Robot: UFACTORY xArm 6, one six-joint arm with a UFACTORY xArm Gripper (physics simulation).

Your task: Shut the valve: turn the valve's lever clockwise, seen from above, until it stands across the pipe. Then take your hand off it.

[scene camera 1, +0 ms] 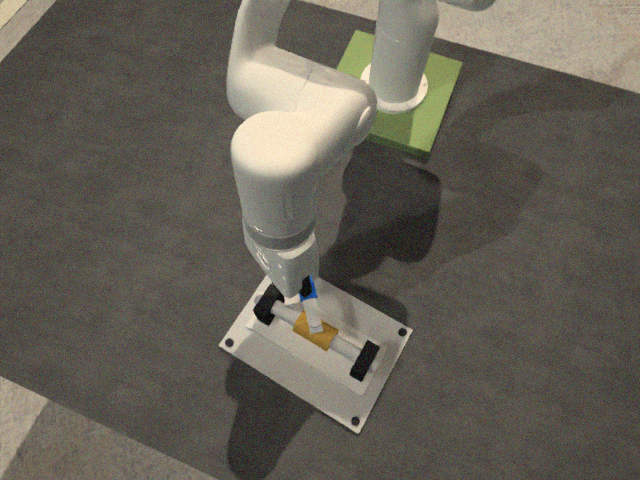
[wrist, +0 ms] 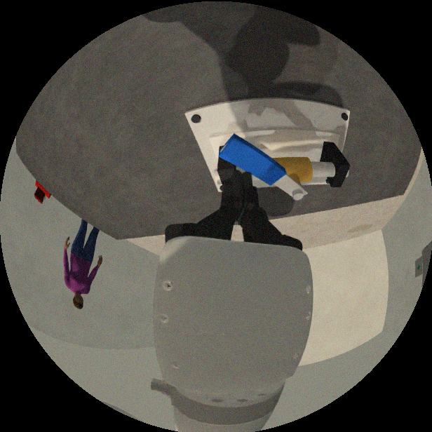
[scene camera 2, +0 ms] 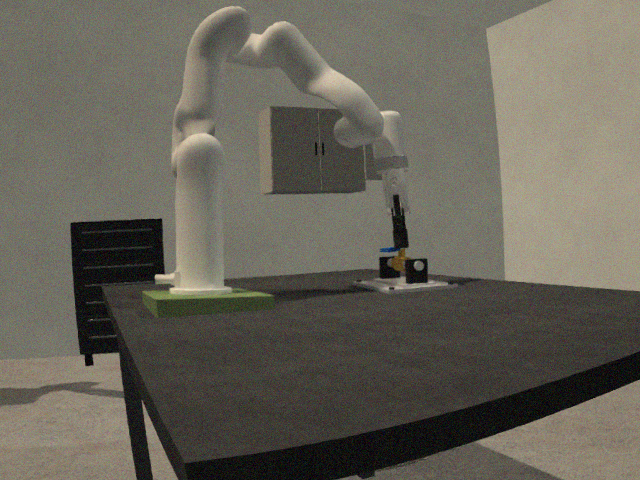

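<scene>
The valve's orange body (scene camera 1: 323, 338) (scene camera 2: 398, 262) (wrist: 302, 167) sits midway on a grey pipe (scene camera 1: 345, 347) (wrist: 322, 169). Its lever has a grey arm (scene camera 1: 312, 315) (wrist: 292, 186) and a blue grip (scene camera 1: 311, 295) (scene camera 2: 388, 250) (wrist: 252, 160). The lever stands at a slant to the pipe, neither along it nor square across it, its blue end toward the robot's base side. My gripper (scene camera 1: 306, 286) (scene camera 2: 401, 245) (wrist: 238, 181) is shut and empty. Its black fingertips are beside the blue grip and look close against its long side; the exact contact is hidden.
Black blocks (scene camera 1: 364, 360) (scene camera 2: 413, 277) (wrist: 341, 172) hold the pipe ends on a white plate (scene camera 1: 310, 390) (wrist: 205, 131) with dark corner bolts. The arm's base stands on a green slab (scene camera 1: 408, 129) (scene camera 2: 211, 305). A person (wrist: 80, 270) shows beyond the table in the wrist view.
</scene>
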